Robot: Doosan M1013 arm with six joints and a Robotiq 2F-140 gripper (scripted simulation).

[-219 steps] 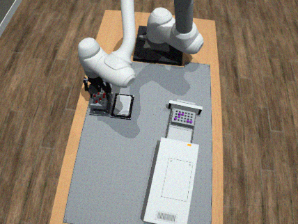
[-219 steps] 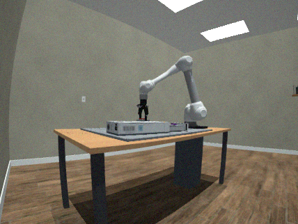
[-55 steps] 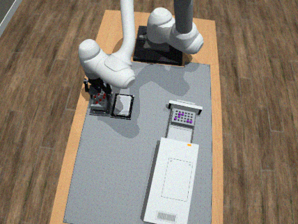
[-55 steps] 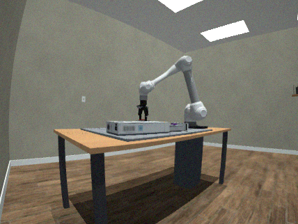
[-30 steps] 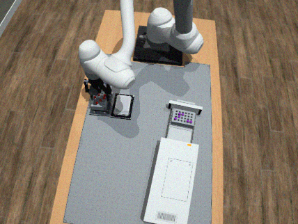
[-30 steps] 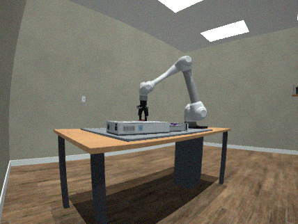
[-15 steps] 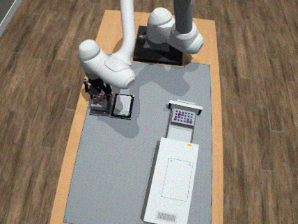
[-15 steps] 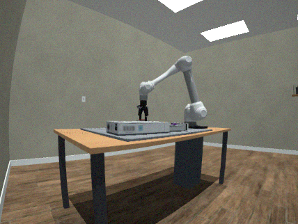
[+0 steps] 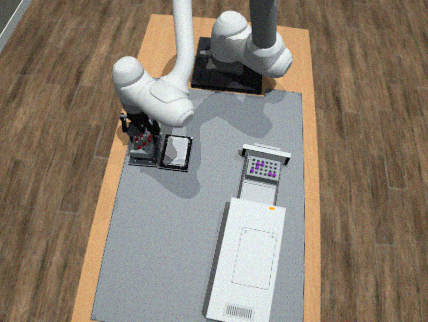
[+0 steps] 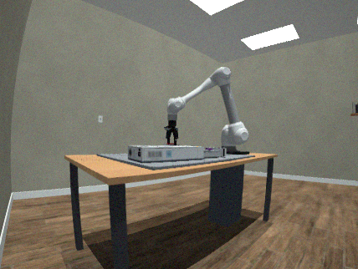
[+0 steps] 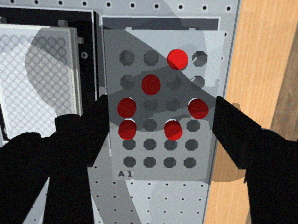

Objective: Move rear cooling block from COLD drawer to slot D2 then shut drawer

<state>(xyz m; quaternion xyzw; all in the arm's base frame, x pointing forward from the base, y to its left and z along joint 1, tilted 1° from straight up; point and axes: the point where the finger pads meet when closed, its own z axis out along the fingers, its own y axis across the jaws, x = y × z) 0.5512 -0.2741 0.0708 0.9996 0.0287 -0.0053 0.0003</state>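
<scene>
Now: the cooling block 3 cm below my hand. From my hand the other things lie so: deck slot D2 (9 cm below); white cooler (47 cm to the left, 25 cm ahead, 5 cm below).
</scene>
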